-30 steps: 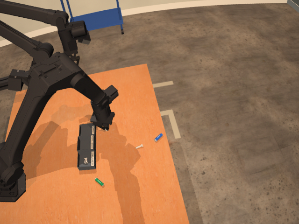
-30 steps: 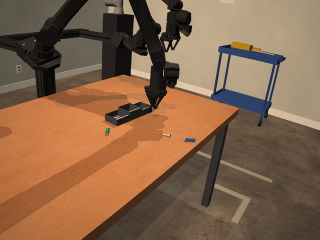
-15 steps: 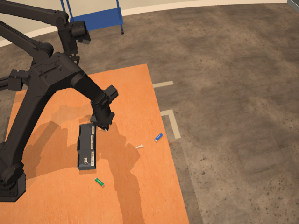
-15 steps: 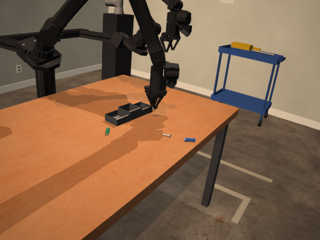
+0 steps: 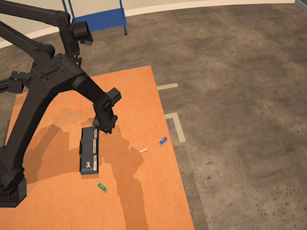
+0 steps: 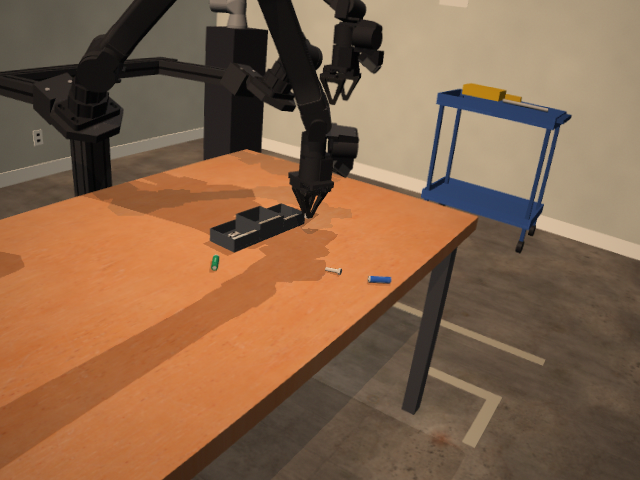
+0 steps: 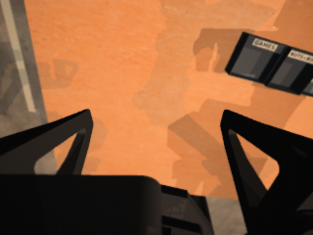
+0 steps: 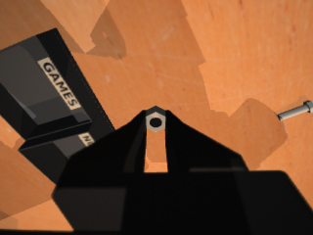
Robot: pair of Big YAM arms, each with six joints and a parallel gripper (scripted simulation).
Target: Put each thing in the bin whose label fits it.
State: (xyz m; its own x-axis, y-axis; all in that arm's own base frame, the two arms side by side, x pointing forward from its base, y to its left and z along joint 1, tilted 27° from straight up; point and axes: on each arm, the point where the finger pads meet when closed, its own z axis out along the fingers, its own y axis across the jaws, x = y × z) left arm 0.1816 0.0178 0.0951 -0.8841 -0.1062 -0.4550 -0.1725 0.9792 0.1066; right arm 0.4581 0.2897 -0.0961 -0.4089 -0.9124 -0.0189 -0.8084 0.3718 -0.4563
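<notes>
My right gripper is now 10 mm above the nut. From my right hand the other things lie so: pencil sharpener (140 mm to the right, 110 mm behind, 60 mm below); bolt (150 mm ahead, 70 mm to the right, 60 mm below); blue battery (240 mm ahead, 60 mm below, 30 mm to the right).
</notes>
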